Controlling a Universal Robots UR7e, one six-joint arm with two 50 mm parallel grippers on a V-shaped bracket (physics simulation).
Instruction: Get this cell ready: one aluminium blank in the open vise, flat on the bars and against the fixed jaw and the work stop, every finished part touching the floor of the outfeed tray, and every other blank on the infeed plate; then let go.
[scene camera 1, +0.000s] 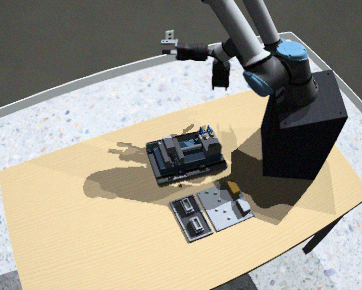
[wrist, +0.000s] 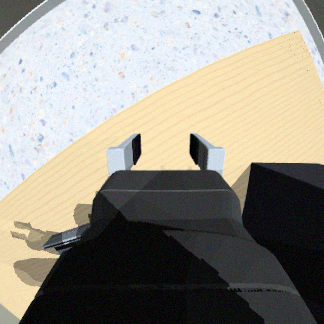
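The vise stands mid-table. A pale grey bar-like piece shows between its jaws; I cannot tell whether it is a blank. Two pale finished parts, each with a dark pocket, lie in the dark outfeed tray; floor contact is too small to judge. A silver-grey blank and a gold-coloured blank sit on the grey infeed plate. My downward gripper is open and empty, high behind the vise. The other gripper points left, open and empty.
The black robot pedestal stands right of the vise. Blue and yellow fittings rise at the vise's right end. Part of a dark edged object shows at lower left in the wrist view. Arm shadows cross the table.
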